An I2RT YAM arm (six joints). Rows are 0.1 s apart.
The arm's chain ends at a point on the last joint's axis. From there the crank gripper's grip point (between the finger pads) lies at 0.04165 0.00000 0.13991 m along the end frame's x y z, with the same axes.
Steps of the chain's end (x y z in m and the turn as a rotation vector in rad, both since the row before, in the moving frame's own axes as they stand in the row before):
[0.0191 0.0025 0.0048 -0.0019 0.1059 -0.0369]
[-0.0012 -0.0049 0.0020 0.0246 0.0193 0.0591]
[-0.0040 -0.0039 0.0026 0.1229 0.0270 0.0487]
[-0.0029 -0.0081 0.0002 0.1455 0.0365 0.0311]
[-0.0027 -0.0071 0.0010 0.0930 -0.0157 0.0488]
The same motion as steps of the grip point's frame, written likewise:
[0.0336 0.0010 -0.0004 -0.0019 0.1059 -0.0369]
[0.0015 -0.0058 0.0012 0.0246 0.0193 0.0591]
[0.0001 -0.0189 0.0005 0.1229 0.0270 0.0487]
[0.0025 -0.0269 -0.0028 0.1455 0.0365 0.0311]
[-0.0046 -0.0181 0.0011 0.0930 -0.0157 0.0488]

